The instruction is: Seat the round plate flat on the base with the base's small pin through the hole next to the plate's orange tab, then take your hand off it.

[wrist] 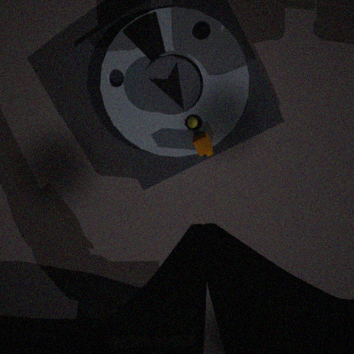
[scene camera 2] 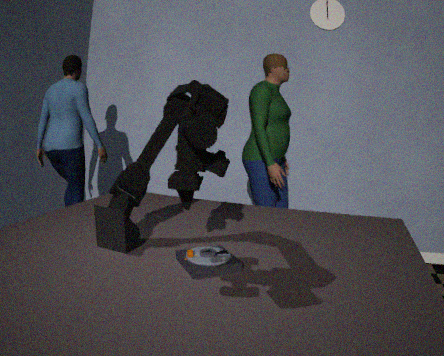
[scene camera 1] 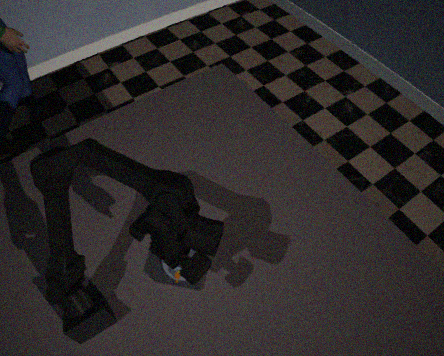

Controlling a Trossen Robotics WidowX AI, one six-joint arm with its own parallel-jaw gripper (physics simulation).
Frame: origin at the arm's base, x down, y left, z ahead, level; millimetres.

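Seen in the pictures: gripper, fingertip midpoint: [scene camera 2: 187, 209] [scene camera 1: 170, 261]; arm's base, link origin: [scene camera 2: 115, 216] [scene camera 1: 82, 312].
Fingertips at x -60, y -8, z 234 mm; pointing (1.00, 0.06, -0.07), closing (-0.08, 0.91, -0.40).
Note:
Pixels of each thing's top centre, then the offset from my fingertips to it. Level surfaces: height alone.
- round pale plate, top centre: [scene camera 2: 208, 248] [scene camera 1: 181, 257] dx +99, dy +36, dz +37 mm
- dark square base, top centre: [scene camera 2: 208, 251] [scene camera 1: 181, 259] dx +107, dy +36, dz +36 mm
- table, surface height: dx +145 mm
The round pale plate [scene camera 1: 168, 270] [scene camera 2: 194, 258] [wrist: 230, 100] lies on the dark square base [scene camera 2: 200, 273] [wrist: 65, 95] [scene camera 1: 155, 272]. Its orange tab [scene camera 1: 177, 275] [scene camera 2: 190, 253] [wrist: 203, 144] is at the plate's edge. In the wrist view the small yellowish pin [wrist: 193, 122] shows inside the hole next to the tab. The plate looks flat on the base in scene camera 2. My gripper [scene camera 2: 187, 206] [wrist: 202, 234] is shut and empty. It hangs above the base, apart from the plate. In scene camera 1 the arm covers part of the plate.
The arm's own mount [scene camera 1: 90, 315] [scene camera 2: 111, 232] stands on the table [scene camera 1: 300, 280] [scene camera 2: 125, 310], to the left of the base. Dark arm shadows fall across the table and the plate. Two people [scene camera 2: 67, 115] [scene camera 2: 270, 120] stand beyond the table, near the wall.

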